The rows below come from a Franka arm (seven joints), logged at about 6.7 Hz.
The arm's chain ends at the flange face. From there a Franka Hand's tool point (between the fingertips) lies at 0.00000 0.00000 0.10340 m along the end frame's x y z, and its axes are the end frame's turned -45 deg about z.
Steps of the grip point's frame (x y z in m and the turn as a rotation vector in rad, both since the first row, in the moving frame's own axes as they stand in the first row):
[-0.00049 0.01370 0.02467 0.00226 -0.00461 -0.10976]
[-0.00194 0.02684 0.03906 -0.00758 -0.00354 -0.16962]
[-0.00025 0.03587 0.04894 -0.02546 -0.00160 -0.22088]
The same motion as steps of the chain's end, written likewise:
[0.00983 0.00983 0.02467 -0.00166 -0.00486 -0.10976]
[0.01724 0.01957 0.03906 -0.00786 0.00286 -0.16962]
[0.02324 0.02377 0.04897 -0.01913 0.01687 -0.22088]

